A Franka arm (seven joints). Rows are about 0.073 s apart.
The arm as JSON. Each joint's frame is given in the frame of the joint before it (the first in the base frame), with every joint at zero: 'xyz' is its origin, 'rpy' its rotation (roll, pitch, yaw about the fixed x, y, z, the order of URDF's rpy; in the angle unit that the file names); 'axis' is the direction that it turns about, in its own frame. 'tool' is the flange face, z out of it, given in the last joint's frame.
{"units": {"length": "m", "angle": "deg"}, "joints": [
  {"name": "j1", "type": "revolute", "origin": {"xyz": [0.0, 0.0, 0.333], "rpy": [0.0, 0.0, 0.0]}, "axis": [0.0, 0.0, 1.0]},
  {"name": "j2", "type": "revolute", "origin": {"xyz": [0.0, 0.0, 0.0], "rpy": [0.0, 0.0, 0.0]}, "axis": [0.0, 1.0, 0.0]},
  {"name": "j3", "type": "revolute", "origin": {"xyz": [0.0, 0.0, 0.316], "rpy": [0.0, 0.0, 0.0]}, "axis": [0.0, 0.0, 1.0]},
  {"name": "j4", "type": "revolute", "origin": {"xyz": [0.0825, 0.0, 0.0], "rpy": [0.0, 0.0, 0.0]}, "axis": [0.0, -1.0, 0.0]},
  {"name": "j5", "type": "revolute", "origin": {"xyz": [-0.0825, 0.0, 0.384], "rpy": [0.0, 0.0, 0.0]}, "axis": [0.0, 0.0, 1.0]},
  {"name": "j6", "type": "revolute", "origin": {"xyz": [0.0, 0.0, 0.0], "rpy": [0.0, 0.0, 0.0]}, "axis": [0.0, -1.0, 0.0]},
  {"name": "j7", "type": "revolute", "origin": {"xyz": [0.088, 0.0, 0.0], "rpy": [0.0, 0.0, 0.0]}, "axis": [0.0, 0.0, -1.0]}
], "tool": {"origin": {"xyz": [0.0, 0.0, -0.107], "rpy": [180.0, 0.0, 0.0]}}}
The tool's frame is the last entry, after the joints.
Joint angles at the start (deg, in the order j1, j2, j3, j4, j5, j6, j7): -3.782 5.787 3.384 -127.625 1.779 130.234 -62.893
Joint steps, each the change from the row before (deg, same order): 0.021 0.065 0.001 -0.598 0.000 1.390 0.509; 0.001 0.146 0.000 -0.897 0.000 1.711 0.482; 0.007 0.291 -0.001 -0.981 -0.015 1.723 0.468; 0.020 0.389 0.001 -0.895 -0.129 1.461 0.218; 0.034 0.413 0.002 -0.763 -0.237 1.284 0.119; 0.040 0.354 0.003 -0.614 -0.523 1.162 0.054; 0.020 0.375 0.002 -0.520 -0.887 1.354 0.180; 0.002 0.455 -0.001 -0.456 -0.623 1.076 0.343; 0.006 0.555 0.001 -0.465 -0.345 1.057 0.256; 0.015 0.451 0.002 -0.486 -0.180 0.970 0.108
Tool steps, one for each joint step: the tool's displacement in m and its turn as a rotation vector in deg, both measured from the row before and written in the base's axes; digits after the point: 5 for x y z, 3 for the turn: -0.00062 0.00012 -0.00295 -0.056 -0.711 -0.522; -0.00178 -0.00008 -0.00535 -0.051 -0.653 -0.523; -0.00242 -0.00003 -0.00718 -0.047 -0.437 -0.493; -0.00263 0.00012 -0.00775 -0.102 -0.171 -0.136; -0.00236 0.00027 -0.00721 -0.162 -0.105 0.068; -0.00177 0.00033 -0.00574 -0.339 -0.194 0.366; -0.00094 0.00018 -0.00493 -0.557 -0.460 0.511; -0.00123 0.00007 -0.00559 -0.362 -0.166 0.142; -0.00151 0.00017 -0.00654 -0.169 -0.039 0.027; -0.00179 0.00027 -0.00582 -0.067 -0.035 0.059
